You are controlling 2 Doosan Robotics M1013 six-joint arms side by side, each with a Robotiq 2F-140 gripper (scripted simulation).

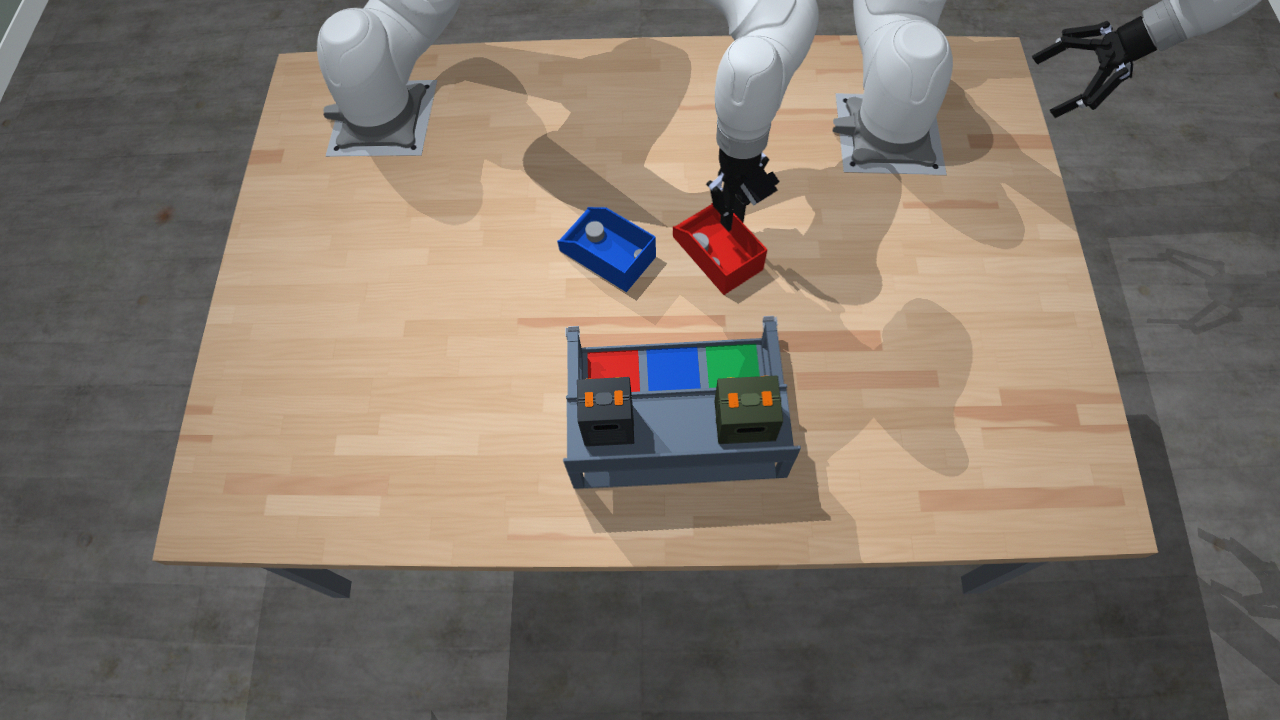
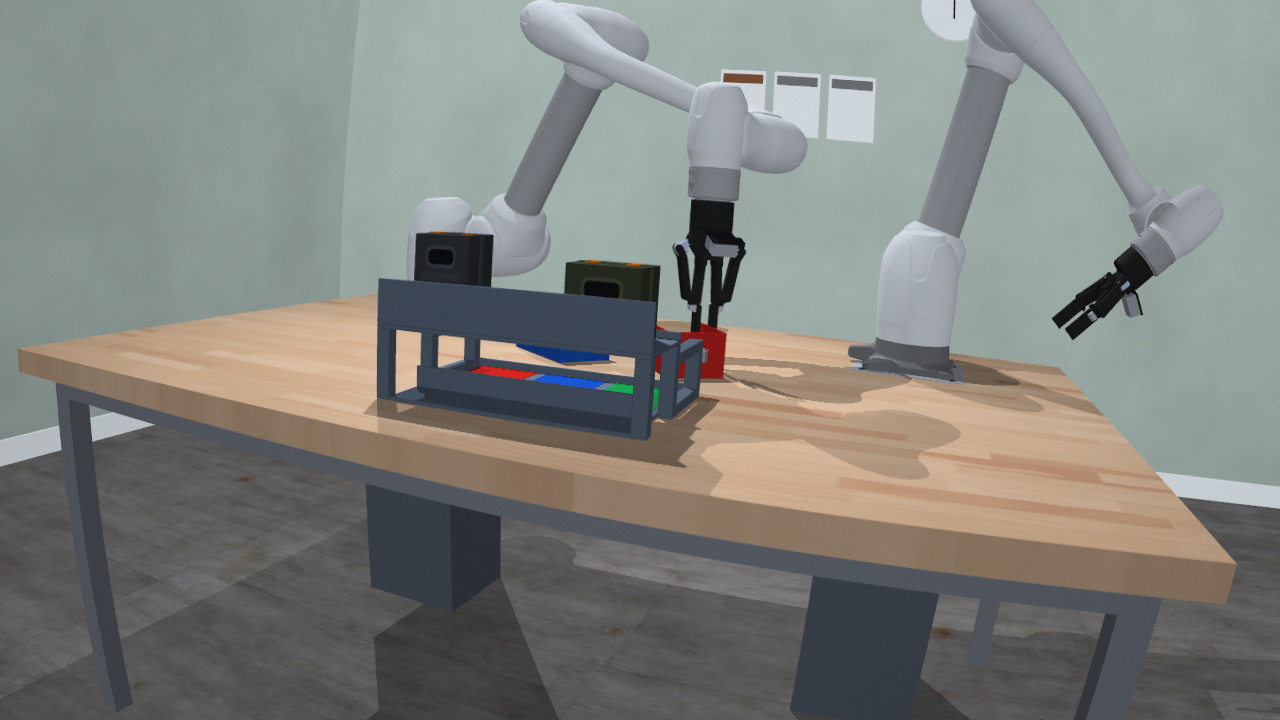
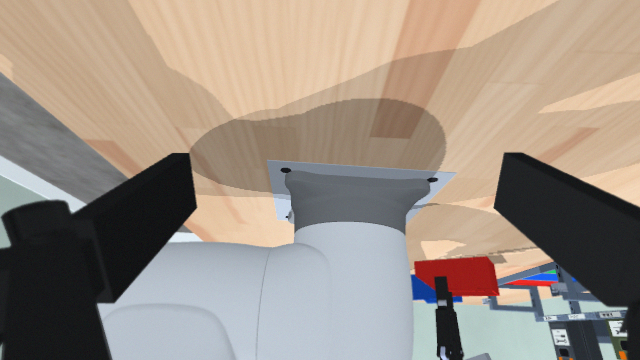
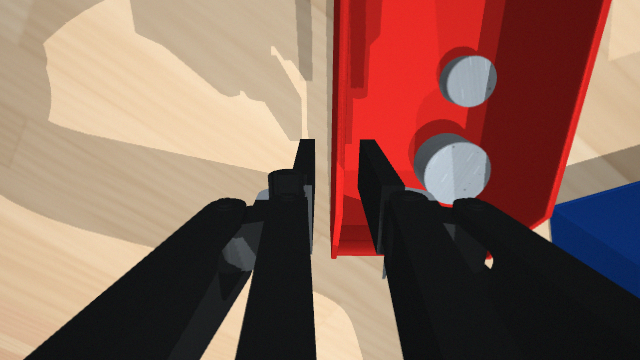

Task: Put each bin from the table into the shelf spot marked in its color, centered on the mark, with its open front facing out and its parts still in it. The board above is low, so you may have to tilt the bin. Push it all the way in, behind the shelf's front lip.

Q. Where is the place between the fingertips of the right gripper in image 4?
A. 336, 163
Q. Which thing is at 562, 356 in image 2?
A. A blue bin.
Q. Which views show the red bin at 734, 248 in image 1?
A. Image 1, image 2, image 3 and image 4: all of them.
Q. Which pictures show the left gripper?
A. Image 1, image 2 and image 3 only.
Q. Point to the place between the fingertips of the left gripper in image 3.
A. At 344, 181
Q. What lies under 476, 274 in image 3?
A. A red bin.
